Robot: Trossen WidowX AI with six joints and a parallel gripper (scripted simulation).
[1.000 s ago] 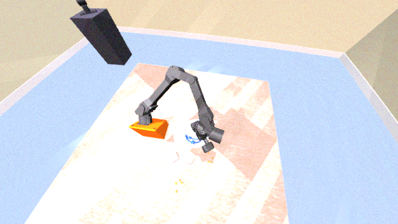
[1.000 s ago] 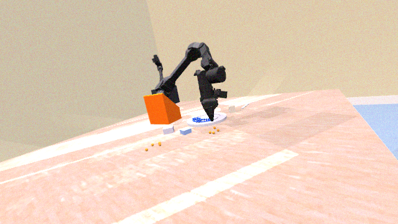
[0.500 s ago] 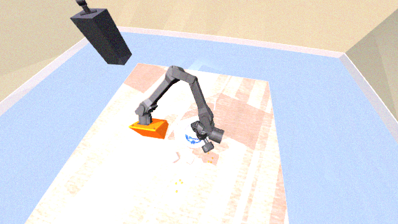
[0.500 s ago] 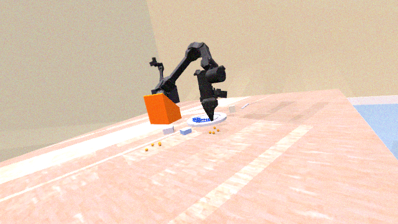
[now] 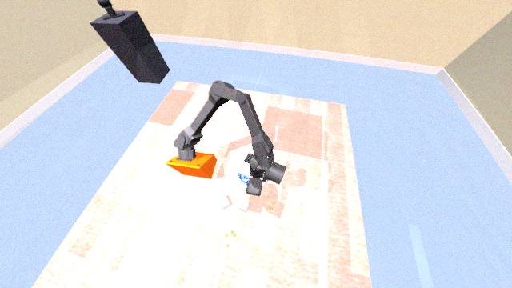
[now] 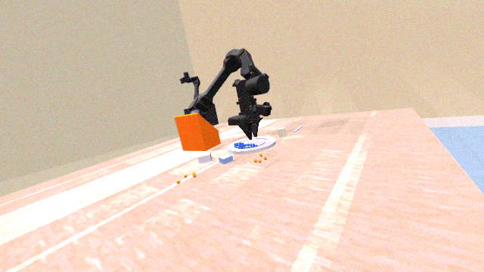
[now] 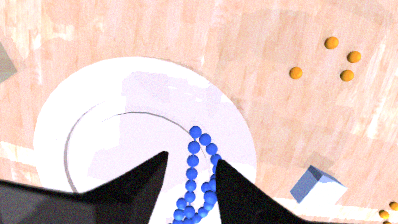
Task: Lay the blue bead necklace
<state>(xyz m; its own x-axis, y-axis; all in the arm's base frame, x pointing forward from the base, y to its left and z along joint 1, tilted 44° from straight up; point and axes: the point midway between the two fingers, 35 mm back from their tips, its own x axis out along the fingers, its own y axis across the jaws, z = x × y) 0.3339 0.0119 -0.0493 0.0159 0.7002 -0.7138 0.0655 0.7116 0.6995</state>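
Right now my gripper tip is 40 mm past the round white bead board, 40 mm to the right of it and 30 mm above it. Round my gripper tip: white block: 140 mm behind, 130 mm to the right, 30 mm below; light blue cube: 40 mm behind, 130 mm to the right, 30 mm below; beige cube: 50 mm ahead, 180 mm to the left, 20 mm below.
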